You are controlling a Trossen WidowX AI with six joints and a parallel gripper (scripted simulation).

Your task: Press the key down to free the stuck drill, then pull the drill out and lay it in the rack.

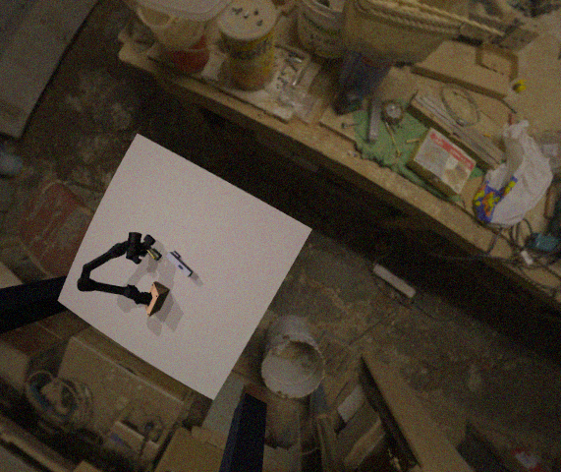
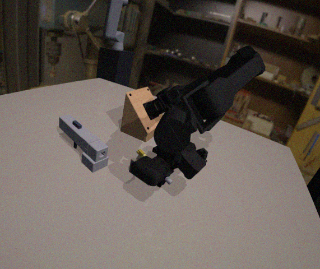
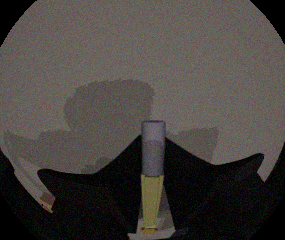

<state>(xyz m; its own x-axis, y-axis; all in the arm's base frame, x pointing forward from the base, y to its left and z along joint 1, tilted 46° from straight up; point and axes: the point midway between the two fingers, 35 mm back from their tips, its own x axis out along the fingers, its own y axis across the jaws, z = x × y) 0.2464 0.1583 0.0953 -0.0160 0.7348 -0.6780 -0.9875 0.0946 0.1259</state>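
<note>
Now: the drill 10 mm behind my gripper tip, 40 mm to the right of it and 40 mm above it. Also, from my gripper tip: grey housing: 30 mm ahead, 230 mm to the right, 40 mm above; then dark key: 30 mm ahead, 260 mm to the right, 50 mm above.
</note>
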